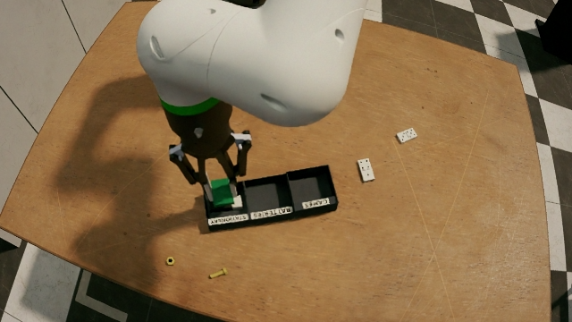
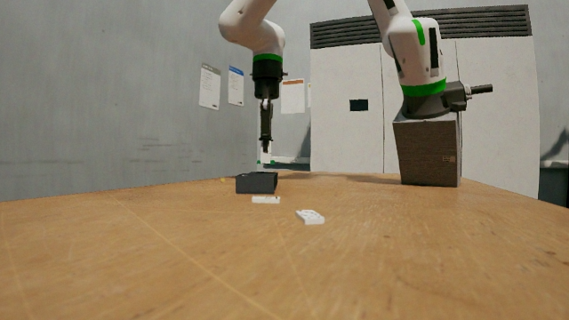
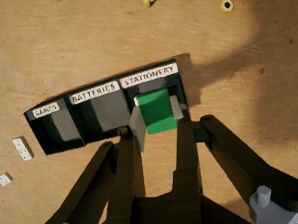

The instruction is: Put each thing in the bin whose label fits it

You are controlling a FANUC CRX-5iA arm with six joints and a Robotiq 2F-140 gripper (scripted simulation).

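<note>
My gripper is now 4 cm past the black three-part bin tray, 8 cm to the right of it and 7 cm above it. From my hand the other things lie so: yellow bolt 14 cm ahead, 4 cm to the left, 9 cm below; then yellow nut 16 cm ahead, 6 cm to the right, 9 cm below; then flat green block 3 cm below.
</note>
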